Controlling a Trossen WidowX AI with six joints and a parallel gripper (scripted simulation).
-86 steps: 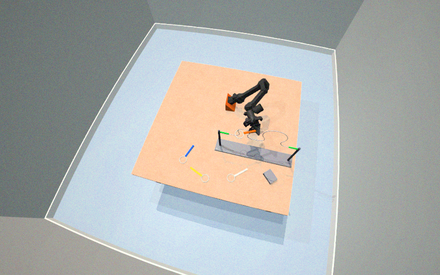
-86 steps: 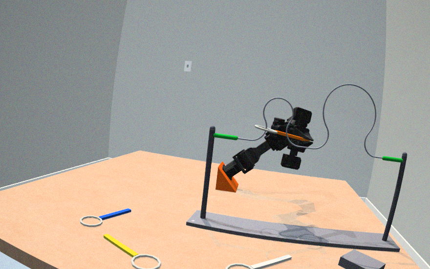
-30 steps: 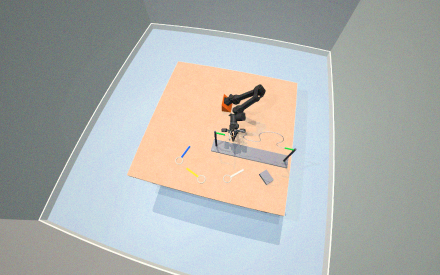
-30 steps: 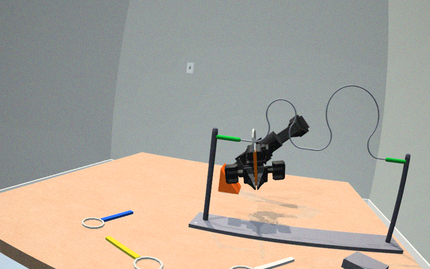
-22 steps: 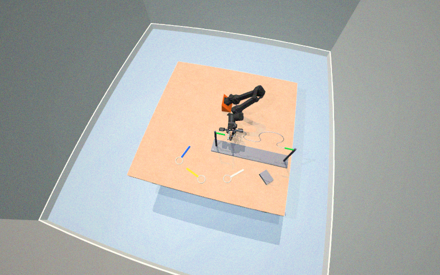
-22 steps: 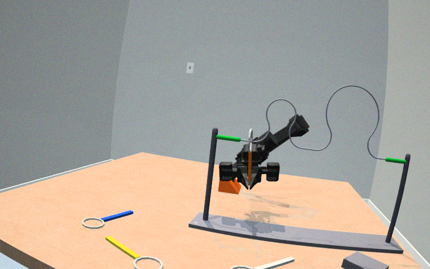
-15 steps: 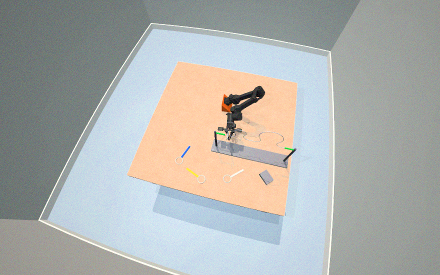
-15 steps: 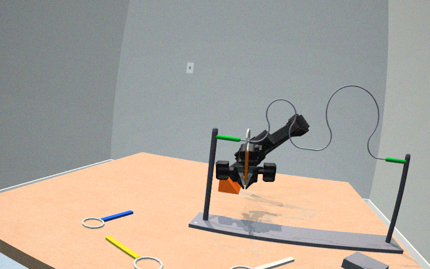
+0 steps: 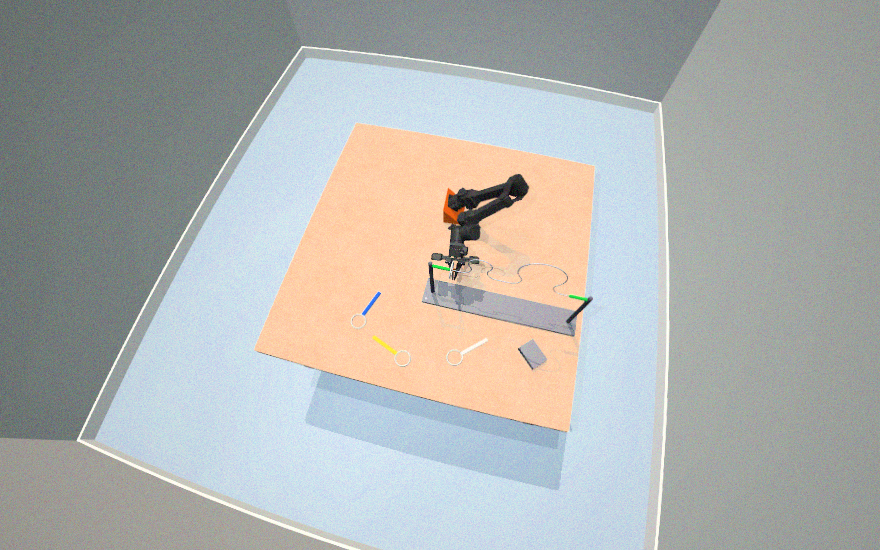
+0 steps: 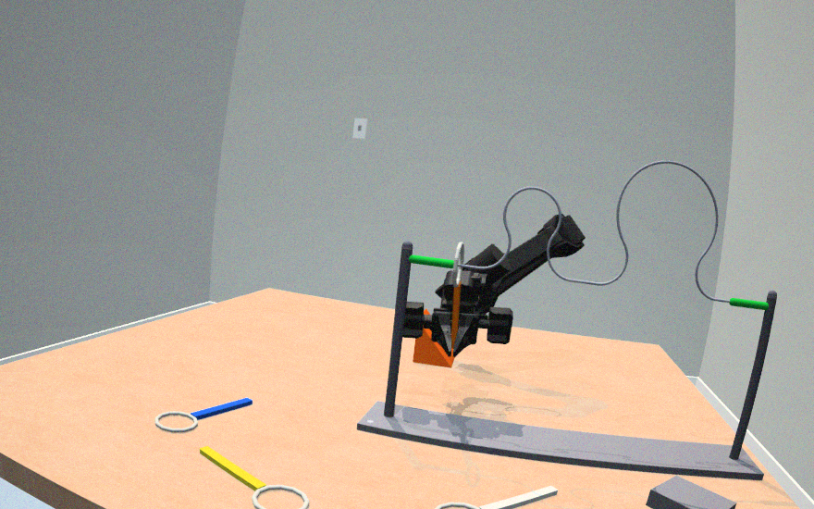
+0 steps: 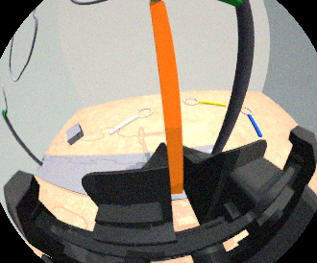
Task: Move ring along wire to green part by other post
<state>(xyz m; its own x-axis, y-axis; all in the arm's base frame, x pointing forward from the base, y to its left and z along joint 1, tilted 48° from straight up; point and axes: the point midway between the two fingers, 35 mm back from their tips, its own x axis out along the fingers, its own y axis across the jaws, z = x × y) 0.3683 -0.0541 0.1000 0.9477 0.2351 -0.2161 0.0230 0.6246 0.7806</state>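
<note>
Now: the orange-handled ring 100 mm above my gripper tip. From my gripper tip the other things lie so: yellow-handled ring: 280 mm ahead, 210 mm to the right, 120 mm below; white-handled ring: 250 mm ahead, 70 mm to the left, 120 mm below; blue-handled ring: 130 mm ahead, 360 mm to the right, 120 mm below.
</note>
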